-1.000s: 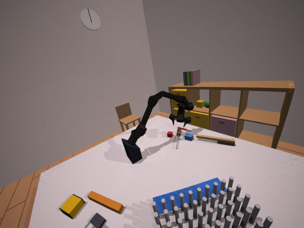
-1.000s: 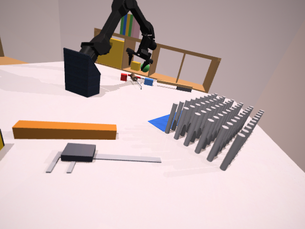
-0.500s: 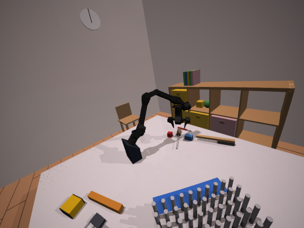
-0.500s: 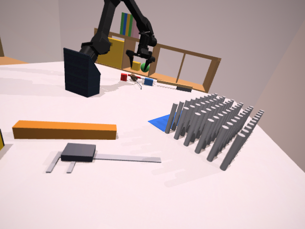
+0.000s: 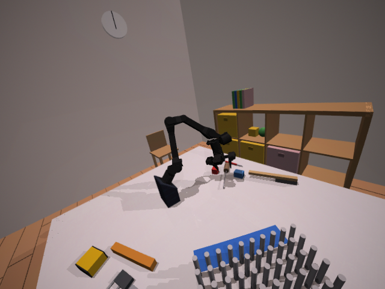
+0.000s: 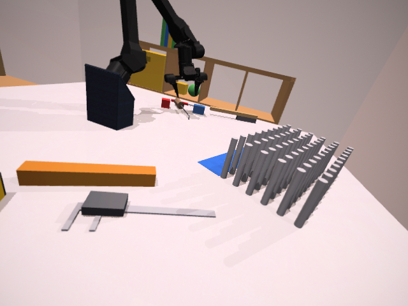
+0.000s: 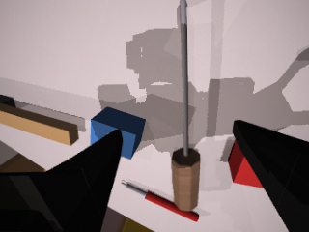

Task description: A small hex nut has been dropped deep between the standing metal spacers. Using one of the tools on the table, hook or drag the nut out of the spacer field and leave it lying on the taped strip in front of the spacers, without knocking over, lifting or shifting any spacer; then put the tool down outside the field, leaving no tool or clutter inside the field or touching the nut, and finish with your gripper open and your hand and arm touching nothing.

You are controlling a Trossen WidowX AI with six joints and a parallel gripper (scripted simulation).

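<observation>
Right now the thin metal rod is 7 cm below my gripper tip, 1 cm to the left of it and 1 cm behind it. The rest, counted from my gripper tip: red cube (11 cm behind, 6 cm below, 1 cm to the left); then blue cube (9 cm to the left, 6 cm below, 4 cm ahead); then blue taped strip (34 cm ahead, 27 cm to the right, 8 cm below).
</observation>
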